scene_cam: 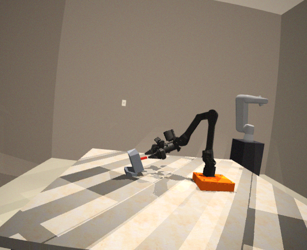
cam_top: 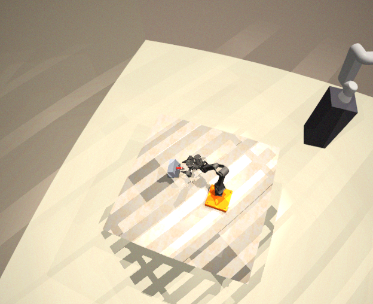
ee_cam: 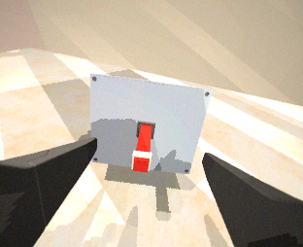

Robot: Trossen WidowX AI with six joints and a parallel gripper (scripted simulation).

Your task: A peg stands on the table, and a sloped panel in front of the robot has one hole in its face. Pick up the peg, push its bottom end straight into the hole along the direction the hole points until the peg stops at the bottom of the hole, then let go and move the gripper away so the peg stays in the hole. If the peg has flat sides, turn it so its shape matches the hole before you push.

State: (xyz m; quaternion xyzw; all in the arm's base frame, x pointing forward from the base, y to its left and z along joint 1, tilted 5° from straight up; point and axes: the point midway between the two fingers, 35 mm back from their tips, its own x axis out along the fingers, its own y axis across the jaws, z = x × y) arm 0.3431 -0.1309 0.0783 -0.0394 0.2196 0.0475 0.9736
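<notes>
The red square peg lies 10 mm to the left of my gripper tip, 10 mm below it and 10 mm ahead of it. From my gripper tip the other things lie so: panel (70 mm ahead, 30 mm below, 10 mm to the left).
</notes>
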